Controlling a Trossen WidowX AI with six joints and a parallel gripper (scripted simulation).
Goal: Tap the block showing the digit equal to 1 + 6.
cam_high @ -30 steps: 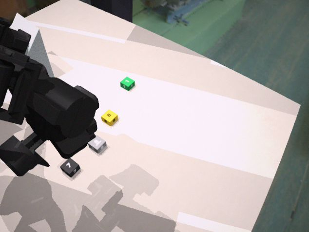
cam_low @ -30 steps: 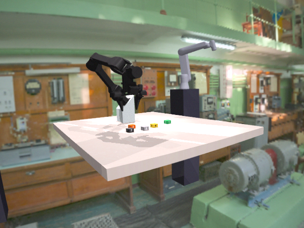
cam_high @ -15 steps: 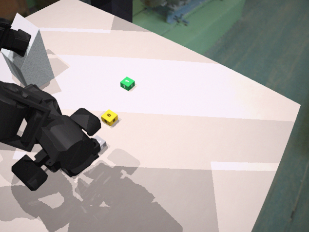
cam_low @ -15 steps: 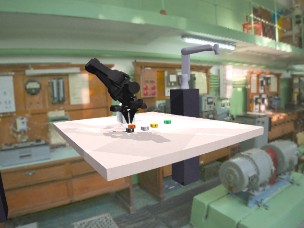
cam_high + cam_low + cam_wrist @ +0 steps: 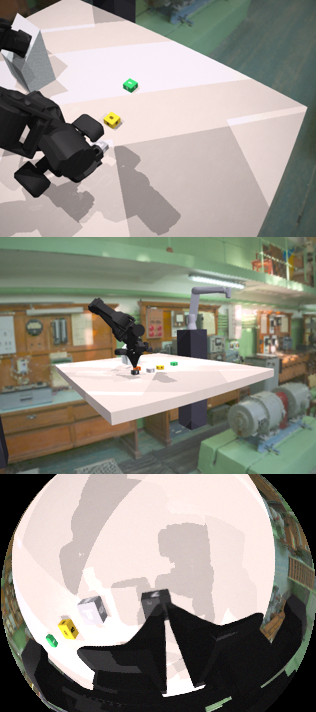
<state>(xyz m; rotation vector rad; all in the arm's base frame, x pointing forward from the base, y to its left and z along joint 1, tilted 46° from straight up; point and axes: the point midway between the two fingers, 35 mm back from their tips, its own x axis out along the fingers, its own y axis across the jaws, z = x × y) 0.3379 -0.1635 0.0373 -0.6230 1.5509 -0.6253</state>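
Now: gripper tip 30 mm above the black block, 10 mm to the right of it and 10 mm past it. From my gripper tip the other things lie so: grey block 90 mm to the left, 30 mm below, 10 mm behind; yellow block 180 mm to the left, 40 mm behind, 30 mm below; orange block 100 mm behind, 60 mm to the left, 30 mm below.
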